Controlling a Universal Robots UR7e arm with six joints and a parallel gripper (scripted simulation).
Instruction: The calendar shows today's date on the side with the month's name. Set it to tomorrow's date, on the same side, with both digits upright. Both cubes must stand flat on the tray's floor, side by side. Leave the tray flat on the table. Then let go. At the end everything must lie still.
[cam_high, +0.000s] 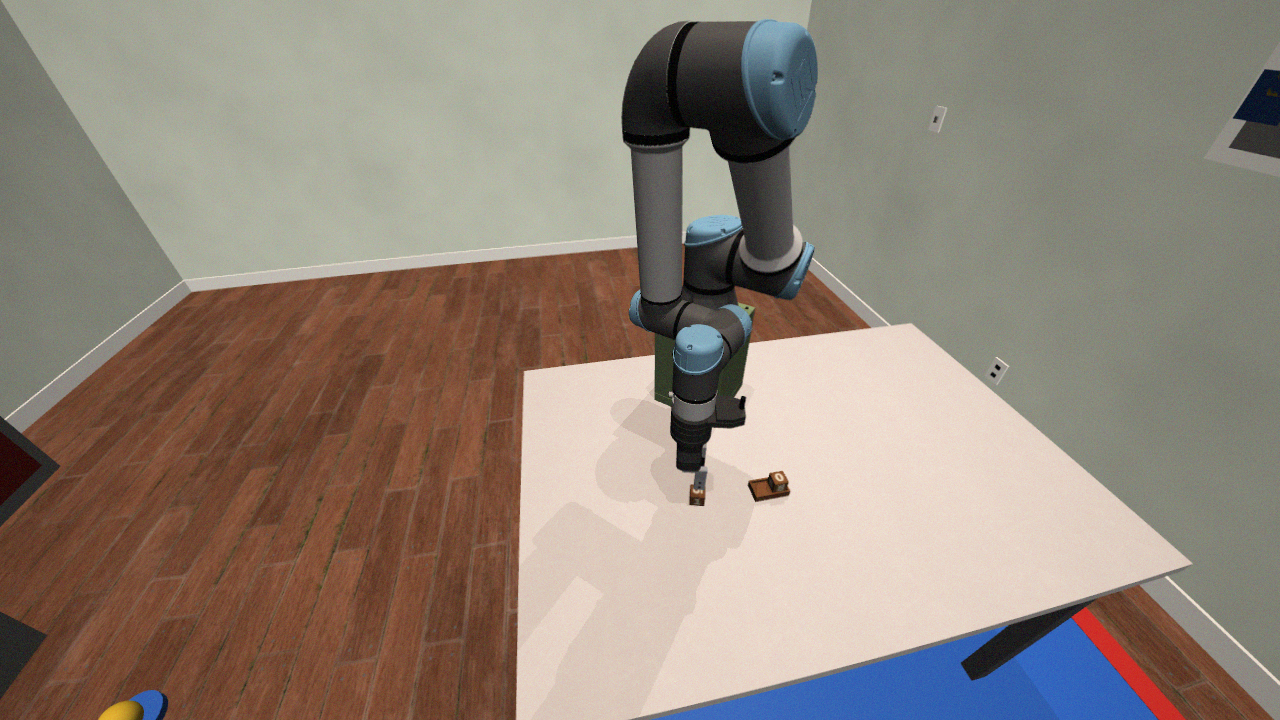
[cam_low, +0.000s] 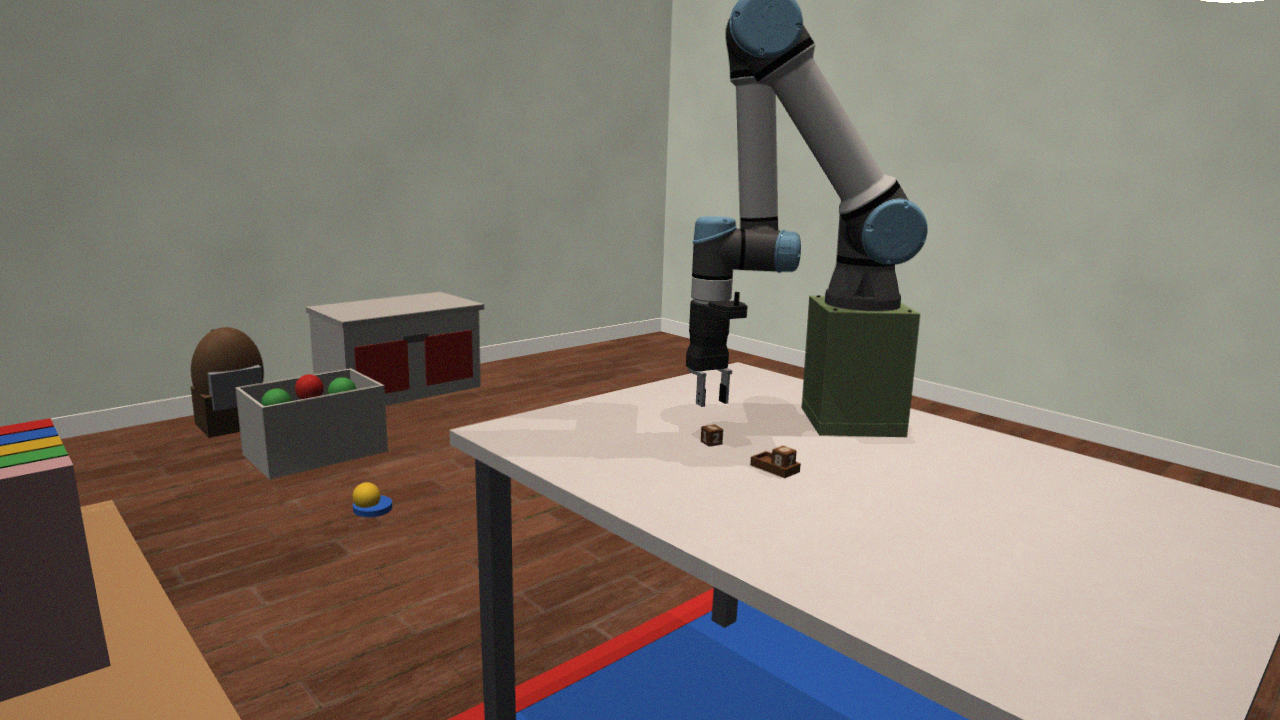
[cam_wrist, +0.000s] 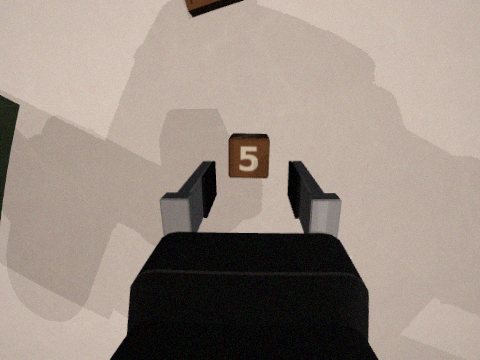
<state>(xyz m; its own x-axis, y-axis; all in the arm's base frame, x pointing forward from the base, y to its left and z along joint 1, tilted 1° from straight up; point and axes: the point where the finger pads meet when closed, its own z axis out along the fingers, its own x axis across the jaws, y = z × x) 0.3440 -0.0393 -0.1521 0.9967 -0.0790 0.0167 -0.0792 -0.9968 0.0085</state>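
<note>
My gripper is now 80 mm above the brown cube.
</note>
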